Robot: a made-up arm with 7 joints. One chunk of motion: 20 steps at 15 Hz.
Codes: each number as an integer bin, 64 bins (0 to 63) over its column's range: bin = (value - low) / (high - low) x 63, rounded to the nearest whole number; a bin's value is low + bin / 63 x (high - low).
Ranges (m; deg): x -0.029..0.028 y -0.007..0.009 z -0.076..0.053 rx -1.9..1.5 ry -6..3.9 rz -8.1..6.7
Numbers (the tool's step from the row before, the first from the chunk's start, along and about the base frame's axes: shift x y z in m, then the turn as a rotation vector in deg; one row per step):
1: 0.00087 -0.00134 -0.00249 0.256 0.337 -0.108
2: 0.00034 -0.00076 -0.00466 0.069 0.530 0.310
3: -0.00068 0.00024 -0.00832 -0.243 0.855 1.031
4: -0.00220 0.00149 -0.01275 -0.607 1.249 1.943
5: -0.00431 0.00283 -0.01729 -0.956 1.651 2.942
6: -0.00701 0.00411 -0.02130 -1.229 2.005 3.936
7: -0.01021 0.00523 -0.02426 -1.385 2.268 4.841
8: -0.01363 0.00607 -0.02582 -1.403 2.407 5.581
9: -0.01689 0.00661 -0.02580 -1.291 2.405 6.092
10: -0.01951 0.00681 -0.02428 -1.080 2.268 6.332
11: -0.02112 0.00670 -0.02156 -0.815 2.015 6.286
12: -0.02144 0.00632 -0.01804 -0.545 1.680 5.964
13: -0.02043 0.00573 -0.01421 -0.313 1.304 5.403
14: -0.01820 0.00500 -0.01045 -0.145 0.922 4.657
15: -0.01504 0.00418 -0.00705 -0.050 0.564 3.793
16: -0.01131 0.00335 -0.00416 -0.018 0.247 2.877
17: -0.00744 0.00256 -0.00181 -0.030 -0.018 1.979
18: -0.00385 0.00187 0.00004 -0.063 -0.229 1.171
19: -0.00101 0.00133 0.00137 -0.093 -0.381 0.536
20: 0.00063 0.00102 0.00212 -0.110 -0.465 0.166
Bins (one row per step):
1: 33 22 36 40 40 34
2: 32 25 35 36 42 36
3: 31 29 33 31 44 39
4: 30 33 31 24 46 43
5: 27 39 29 17 49 47
6: 24 44 27 12 51 51
7: 21 48 25 10 53 55
8: 17 51 25 9 53 58
9: 13 54 25 11 53 60
10: 10 54 25 15 53 61
11: 9 54 27 20 51 61
12: 8 52 28 25 49 60
13: 9 50 30 29 46 57
14: 12 47 32 33 44 54
15: 15 44 34 34 42 51
16: 20 41 35 35 40 47
17: 24 38 36 35 38 43
18: 28 35 37 34 37 39
19: 31 33 38 33 36 37
20: 33 32 38 33 35 35

